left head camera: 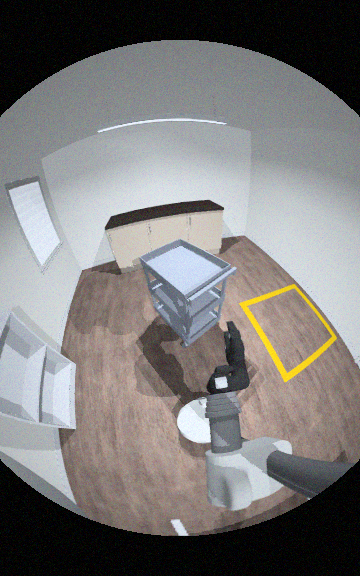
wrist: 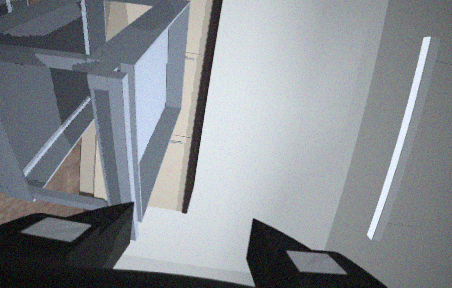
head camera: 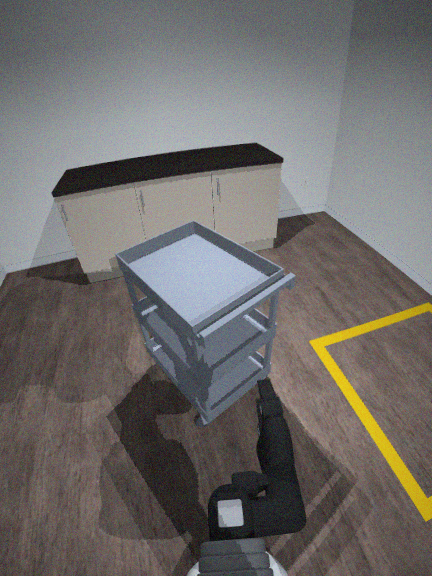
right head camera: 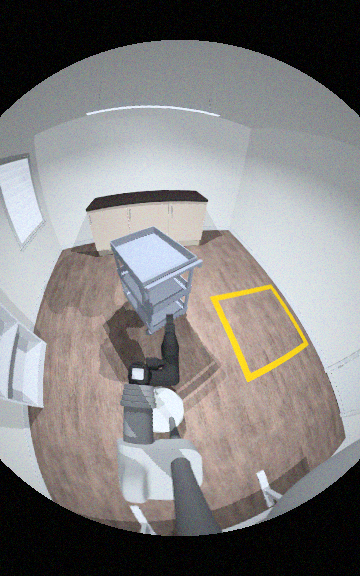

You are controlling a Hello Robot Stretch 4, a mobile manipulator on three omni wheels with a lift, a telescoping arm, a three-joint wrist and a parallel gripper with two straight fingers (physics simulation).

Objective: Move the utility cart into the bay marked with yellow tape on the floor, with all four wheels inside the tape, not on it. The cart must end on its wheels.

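Frame: origin at the robot's base, x ahead, y left, z up, level; millimetres.
Seen in the pictures: gripper, between the fingertips: [left head camera: 227, 325] [wrist: 191, 231] [head camera: 262, 389] [right head camera: 169, 318]; robot's base, origin of its link: [left head camera: 202, 419] [right head camera: 159, 408].
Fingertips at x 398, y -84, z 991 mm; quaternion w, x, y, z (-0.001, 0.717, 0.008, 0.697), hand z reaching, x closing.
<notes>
Offsets run from my fingertips to a thing's top centre. "spot": to the spot under its first point.
A grey three-tier utility cart [head camera: 195, 280] [left head camera: 186, 267] [right head camera: 152, 257] [wrist: 150, 100] stands upright on the floor, its handle bar {dx +430, dy -48, dz -153 mm} [head camera: 245, 306] along the near right side of the top tray. The cart is left of the yellow tape bay {spot: dx +302, dy -720, dz -1016 mm} [head camera: 368, 420] [left head camera: 265, 340] [right head camera: 233, 340], outside it. The bay does not show in the wrist view. My gripper [head camera: 265, 385] [left head camera: 230, 327] [right head camera: 170, 317] [wrist: 191, 231] is turned on its side and open, with nothing between its fingers. It is near the cart's handle side; in the wrist view one fingertip overlaps the handle's end. Contact cannot be told. Most wheels are hidden.
A low cream cabinet {spot: dx +1874, dy +346, dz -411 mm} [head camera: 175, 207] [left head camera: 167, 237] [right head camera: 147, 222] with a dark top stands against the wall behind the cart. A white open shelf unit [left head camera: 60, 395] is at the left. A wall runs along the right beyond the bay. My white base [left head camera: 192, 420] [right head camera: 167, 410] is below the arm.
</notes>
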